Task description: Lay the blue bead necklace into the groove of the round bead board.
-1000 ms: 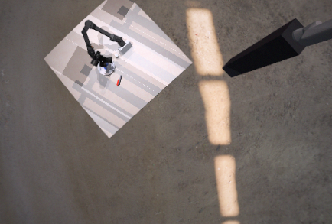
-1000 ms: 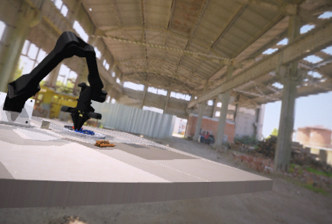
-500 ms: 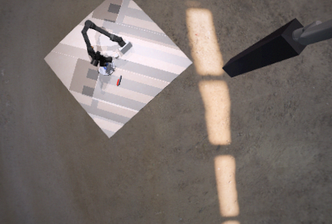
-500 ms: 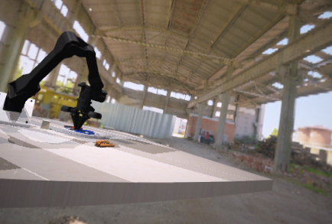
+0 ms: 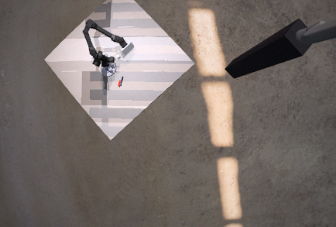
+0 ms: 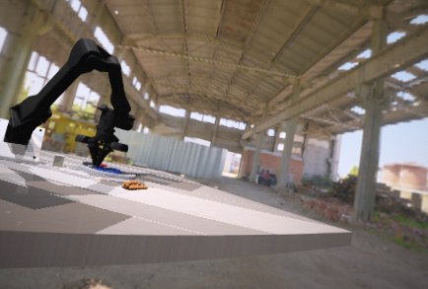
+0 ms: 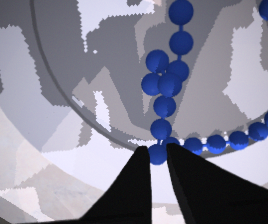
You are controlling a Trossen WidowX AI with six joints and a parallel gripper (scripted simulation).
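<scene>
Now: the round white bead board 6 cm ahead of my gripper tip, 2 cm to the left of it and 1 cm below it. The rest, counted from my gripper tip: small white block 12 cm behind, 3 cm to the left; then red pen-like object 8 cm ahead, 25 cm to the left, 1 cm below.
</scene>
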